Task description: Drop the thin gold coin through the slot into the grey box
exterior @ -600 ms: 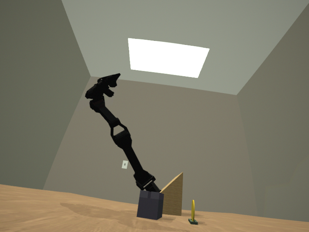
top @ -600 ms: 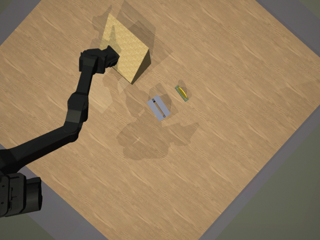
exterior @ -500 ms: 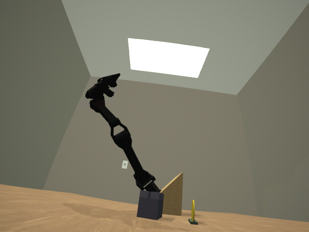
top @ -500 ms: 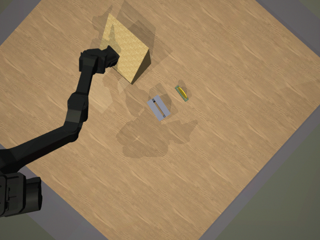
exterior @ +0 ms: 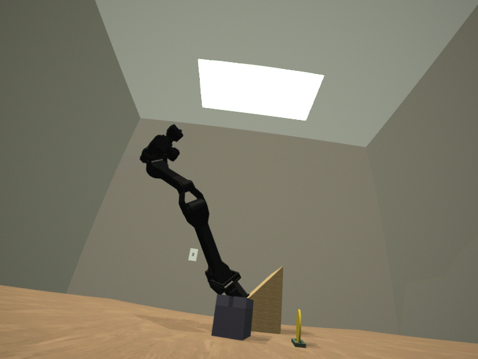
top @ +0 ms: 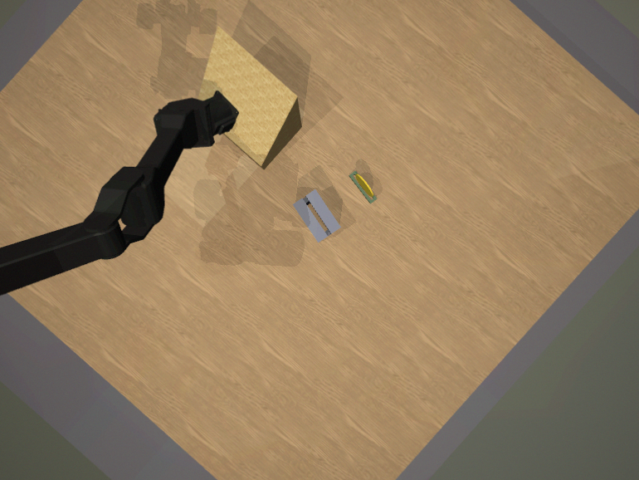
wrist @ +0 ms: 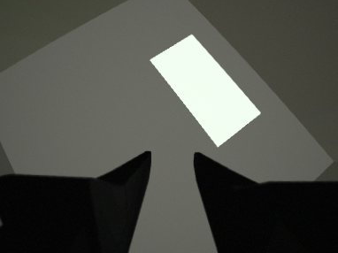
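The gold coin is 25 cm ahead of my gripper tip, 47 cm to the left of it and 69 cm below it.
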